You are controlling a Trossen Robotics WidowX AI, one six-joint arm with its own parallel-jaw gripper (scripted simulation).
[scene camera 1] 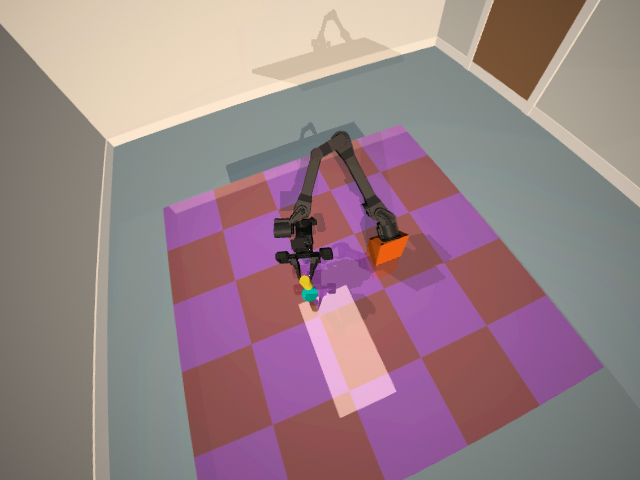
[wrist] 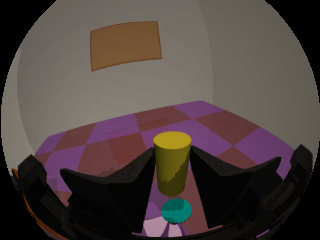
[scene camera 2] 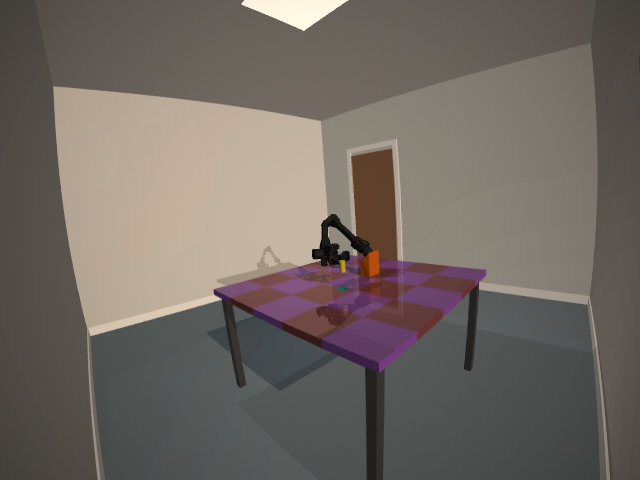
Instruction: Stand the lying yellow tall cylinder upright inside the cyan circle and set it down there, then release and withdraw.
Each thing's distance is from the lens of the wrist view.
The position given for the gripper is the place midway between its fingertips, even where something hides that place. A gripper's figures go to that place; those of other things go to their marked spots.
gripper (wrist: 172,151): 0.10 m
yellow tall cylinder (wrist: 172,148): 0.08 m
